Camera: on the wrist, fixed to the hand. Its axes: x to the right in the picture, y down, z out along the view.
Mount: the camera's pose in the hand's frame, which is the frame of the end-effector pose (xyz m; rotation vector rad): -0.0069 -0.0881 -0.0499 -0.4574 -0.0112 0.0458
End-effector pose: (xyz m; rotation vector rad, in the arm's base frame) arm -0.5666 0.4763 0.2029 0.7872 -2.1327 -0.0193
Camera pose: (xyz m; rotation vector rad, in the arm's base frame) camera -0.4810 0.4219 0.2058 0.4672 -2.0441 -0.4708
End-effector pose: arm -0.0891 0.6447 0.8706 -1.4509 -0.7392 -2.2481
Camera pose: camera -0.1716 0.6849 0.8273 -1.6539 -0.1911 -2.4801
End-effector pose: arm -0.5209 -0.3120 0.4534 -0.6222 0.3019 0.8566
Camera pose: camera -0.4568 -0.3907 0.4517 -1.0375 0.1077 0.9813
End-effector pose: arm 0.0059 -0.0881 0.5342 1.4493 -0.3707 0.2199
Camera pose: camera 0.0375 -0.0483 0.4463 0.9928 -0.4319 0.1512
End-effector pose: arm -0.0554 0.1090 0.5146 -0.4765 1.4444 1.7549
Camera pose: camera 0.0067 0.0625 0.4492 -0.6707 1.0460 2.1272
